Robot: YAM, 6 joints.
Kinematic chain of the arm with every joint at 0, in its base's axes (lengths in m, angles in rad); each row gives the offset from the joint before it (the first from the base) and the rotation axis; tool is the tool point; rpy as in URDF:
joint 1: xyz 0 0 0.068 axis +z
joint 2: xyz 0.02 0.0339 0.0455 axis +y
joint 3: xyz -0.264 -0.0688 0 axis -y
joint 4: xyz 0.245 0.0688 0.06 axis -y
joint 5: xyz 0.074 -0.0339 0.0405 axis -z
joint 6: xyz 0.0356 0 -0.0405 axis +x
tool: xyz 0 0 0 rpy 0 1.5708 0
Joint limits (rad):
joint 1: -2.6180..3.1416
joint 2: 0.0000..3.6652
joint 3: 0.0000..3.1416
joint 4: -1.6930..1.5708
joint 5: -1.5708..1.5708
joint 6: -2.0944..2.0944
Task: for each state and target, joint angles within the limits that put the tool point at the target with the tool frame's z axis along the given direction. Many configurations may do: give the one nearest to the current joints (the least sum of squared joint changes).
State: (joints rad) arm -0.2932 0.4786 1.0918 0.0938 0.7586 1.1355
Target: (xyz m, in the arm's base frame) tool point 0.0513 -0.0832 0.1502 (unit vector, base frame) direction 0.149 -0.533 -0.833
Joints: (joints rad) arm -0.9493 0.4943 0.2695 -0.7879 0.1903 1.1355
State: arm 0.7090 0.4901 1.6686 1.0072 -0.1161 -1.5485
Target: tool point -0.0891 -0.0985 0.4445 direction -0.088 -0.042 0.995
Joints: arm 0.8457 0.0021 0.8323 0.8307 -0.0380 -1.5485
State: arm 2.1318 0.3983 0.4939 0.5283 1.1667 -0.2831
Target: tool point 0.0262 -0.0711 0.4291 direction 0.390 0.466 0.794
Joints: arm 1.7103 0.0020 0.8293 0.2696 0.4680 -0.2831
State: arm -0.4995 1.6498 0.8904 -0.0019 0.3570 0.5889
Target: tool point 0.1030 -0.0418 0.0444 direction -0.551 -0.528 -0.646
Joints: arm -0.1854 1.8350 0.3373 -0.6755 0.6695 0.5889
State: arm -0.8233 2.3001 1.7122 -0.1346 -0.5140 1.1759
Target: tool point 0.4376 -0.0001 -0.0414 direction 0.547 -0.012 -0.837
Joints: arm 0.0008 2.5487 1.3199 0.2368 0.0124 1.1759
